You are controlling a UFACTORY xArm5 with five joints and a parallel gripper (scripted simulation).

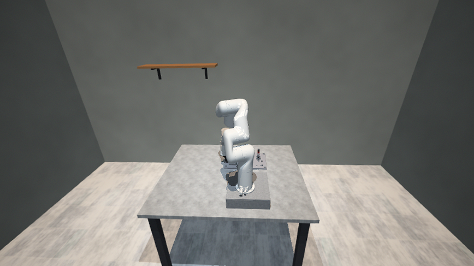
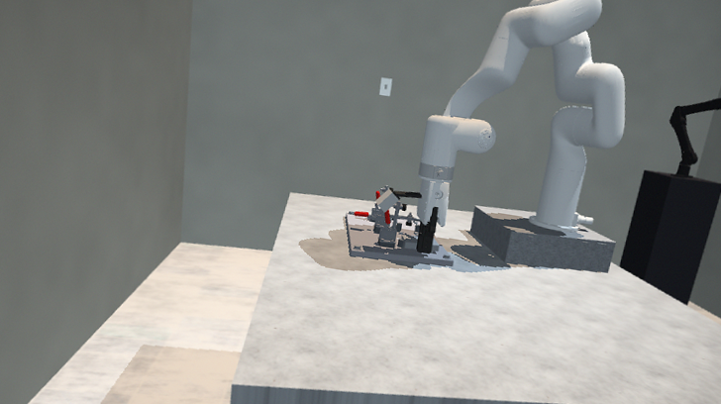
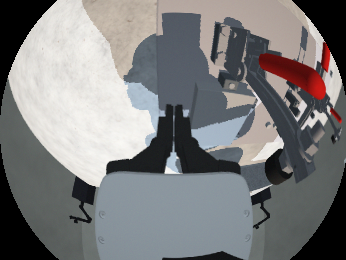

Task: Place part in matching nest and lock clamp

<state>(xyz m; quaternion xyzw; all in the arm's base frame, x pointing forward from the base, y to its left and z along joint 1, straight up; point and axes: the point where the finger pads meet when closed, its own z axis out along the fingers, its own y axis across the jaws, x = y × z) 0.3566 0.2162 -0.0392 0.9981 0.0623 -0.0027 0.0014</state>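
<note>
The grey block part is 5 cm to the right of my hand, 1 cm below it and 1 cm ahead of it. The rest, counted from my hand: grey fixture plate 15 cm to the right, 7 cm ahead, 4 cm below.
</note>
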